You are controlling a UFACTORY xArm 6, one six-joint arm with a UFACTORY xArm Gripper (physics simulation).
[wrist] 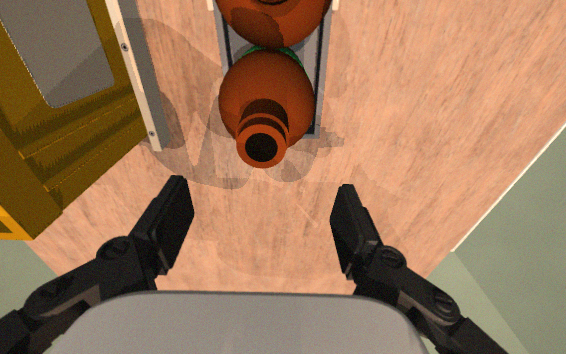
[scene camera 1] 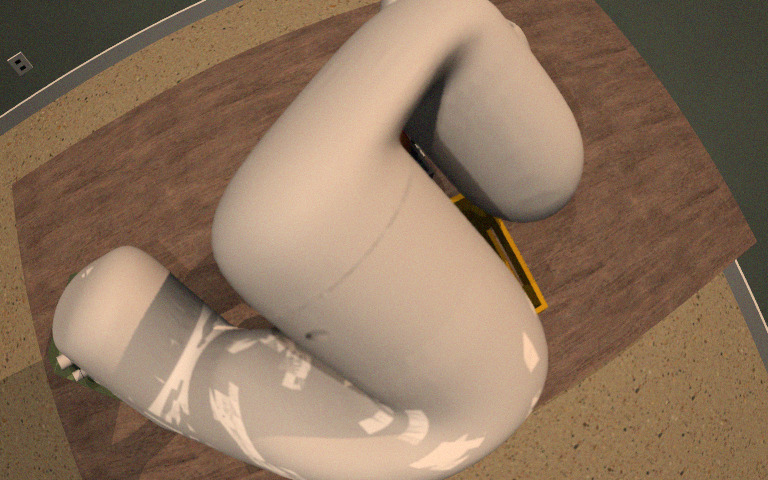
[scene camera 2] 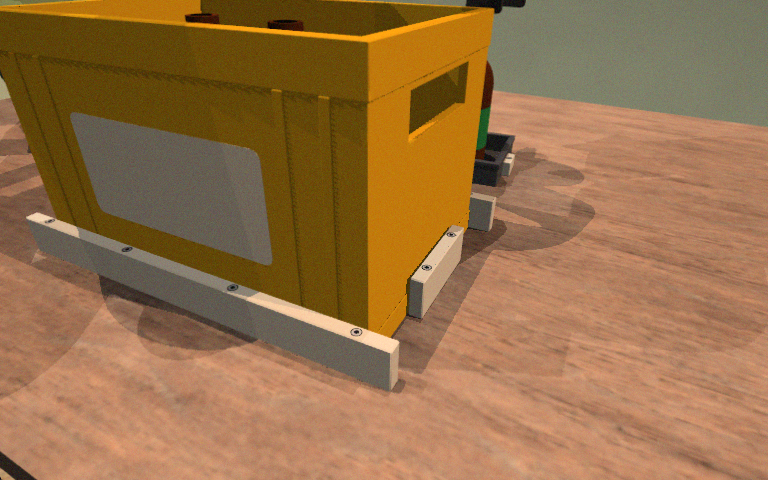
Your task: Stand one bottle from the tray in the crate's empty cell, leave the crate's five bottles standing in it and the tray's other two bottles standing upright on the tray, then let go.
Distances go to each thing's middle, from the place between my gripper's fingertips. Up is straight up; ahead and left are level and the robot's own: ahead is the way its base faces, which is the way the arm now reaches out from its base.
I see the green-labelled bottle (scene camera 2: 489,78) 3 cm behind my hand and 8 cm below it. From my hand the other things lie so: long pale rail (scene camera 2: 373,358) (17 cm behind, 31 cm to the right, 15 cm below); then short strip (scene camera 2: 425,285) (1 cm behind, 24 cm to the right, 15 cm below).
